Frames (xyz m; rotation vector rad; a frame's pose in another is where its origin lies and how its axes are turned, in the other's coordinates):
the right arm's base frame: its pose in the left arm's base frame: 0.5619 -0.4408 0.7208 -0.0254 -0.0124 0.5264
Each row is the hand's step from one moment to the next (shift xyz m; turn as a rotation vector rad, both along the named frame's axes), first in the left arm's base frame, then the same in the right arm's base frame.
Working: the left arm's base frame: its pose in the right arm's base frame: -0.2681 0.6829 -0.7009 0.0254 0.0124 -0.5264

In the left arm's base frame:
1: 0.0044 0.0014 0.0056 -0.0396 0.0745 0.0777
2: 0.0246 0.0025 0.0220 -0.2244 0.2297 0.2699
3: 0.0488 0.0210 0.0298 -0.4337 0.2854 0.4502
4: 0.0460 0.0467 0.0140 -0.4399 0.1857 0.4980
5: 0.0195 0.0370 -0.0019 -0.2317 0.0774 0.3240
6: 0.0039 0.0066 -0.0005 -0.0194 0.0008 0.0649
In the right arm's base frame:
1: 0.0045 -0.0012 0.0055 0.0036 0.0821 0.0800
2: 0.0226 -0.0108 0.0216 -0.0771 0.3038 0.2788
3: 0.0529 -0.0072 0.0293 -0.2292 0.4521 0.4640
4: 0.0633 0.0169 0.0141 -0.2844 0.3678 0.5098
5: 0.0354 0.0222 -0.0015 -0.1597 0.1744 0.3298
6: 0.0067 0.0038 -0.0004 -0.0160 0.0087 0.0652

